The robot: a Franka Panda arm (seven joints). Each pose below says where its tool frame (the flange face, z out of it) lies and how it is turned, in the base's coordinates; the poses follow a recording.
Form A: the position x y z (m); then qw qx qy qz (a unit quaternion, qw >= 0).
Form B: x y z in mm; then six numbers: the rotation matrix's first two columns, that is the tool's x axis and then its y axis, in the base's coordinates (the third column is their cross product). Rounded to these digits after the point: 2 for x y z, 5 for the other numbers.
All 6 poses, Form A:
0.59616 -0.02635 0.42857 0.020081 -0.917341 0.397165 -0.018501
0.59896 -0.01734 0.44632 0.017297 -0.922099 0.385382 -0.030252
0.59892 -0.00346 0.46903 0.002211 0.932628 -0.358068 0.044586
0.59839 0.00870 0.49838 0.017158 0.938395 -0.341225 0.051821
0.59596 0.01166 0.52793 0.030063 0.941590 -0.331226 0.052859
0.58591 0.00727 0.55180 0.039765 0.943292 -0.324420 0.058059
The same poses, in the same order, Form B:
596.16 -26.35 428.57 0.68384 -0.72941 0.01799 -0.72793 -0.68371 -0.05154
598.96 -17.34 446.32 0.70113 -0.71177 0.04246 -0.70967 -0.70236 -0.05522
598.92 -3.46 469.03 0.73960 -0.66769 0.08475 -0.66809 -0.74356 -0.02781
598.39 8.70 498.38 0.76176 -0.63863 0.10897 -0.64219 -0.76654 -0.00316
595.96 11.66 527.93 0.77499 -0.62058 0.11946 -0.62694 -0.77877 0.02160
585.91 7.27 551.80 0.78276 -0.60743 0.13533 -0.61666 -0.78634 0.03735

